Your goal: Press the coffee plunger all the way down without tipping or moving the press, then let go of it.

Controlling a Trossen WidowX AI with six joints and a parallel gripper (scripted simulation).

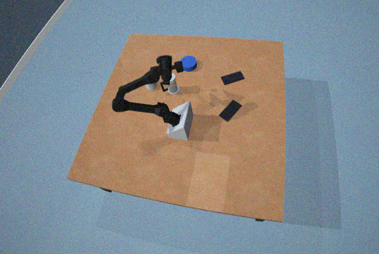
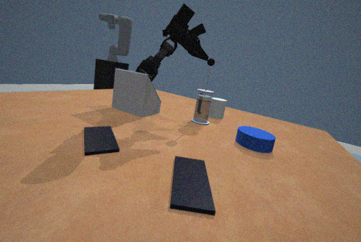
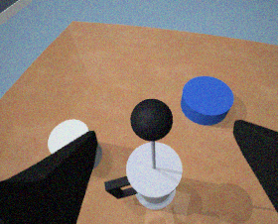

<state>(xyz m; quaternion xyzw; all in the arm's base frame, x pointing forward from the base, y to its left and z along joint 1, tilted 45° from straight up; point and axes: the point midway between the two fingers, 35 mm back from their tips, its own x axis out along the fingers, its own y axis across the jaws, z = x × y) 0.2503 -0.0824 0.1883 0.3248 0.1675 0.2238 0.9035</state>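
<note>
My gripper tip is 3 cm to the right of the coffee press and 14 cm above it. The rest, counted from my gripper tip: blue disc (24 cm ahead, 7 cm to the right, 25 cm below).
</note>
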